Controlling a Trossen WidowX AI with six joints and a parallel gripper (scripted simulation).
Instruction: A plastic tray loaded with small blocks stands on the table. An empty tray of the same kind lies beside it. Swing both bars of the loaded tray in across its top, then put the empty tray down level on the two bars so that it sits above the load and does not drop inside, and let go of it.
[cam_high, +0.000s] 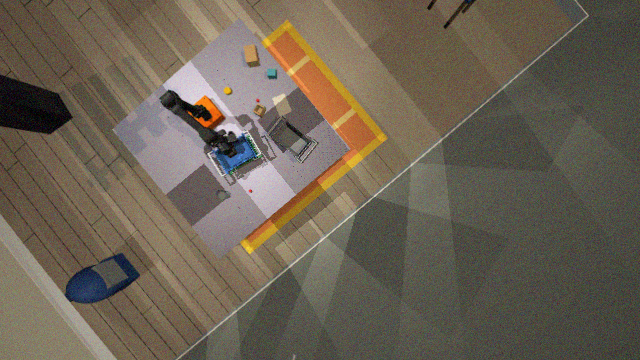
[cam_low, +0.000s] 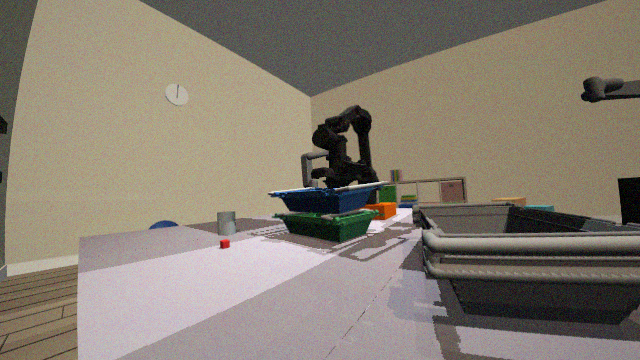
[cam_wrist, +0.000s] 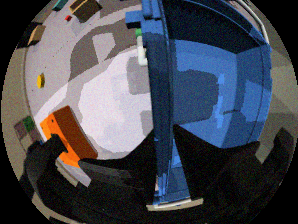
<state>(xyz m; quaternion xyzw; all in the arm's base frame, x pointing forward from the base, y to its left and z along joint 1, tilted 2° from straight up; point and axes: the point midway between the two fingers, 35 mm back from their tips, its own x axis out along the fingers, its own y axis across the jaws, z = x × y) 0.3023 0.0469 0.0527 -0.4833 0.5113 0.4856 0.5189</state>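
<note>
The blue tray is 7 cm ahead of my gripper tip and 3 cm above it. The rest, counted from my gripper tip: cardboard box: 50 cm behind, 46 cm to the left, 6 cm below; teal block: 31 cm behind, 51 cm to the left, 6 cm below.
</note>
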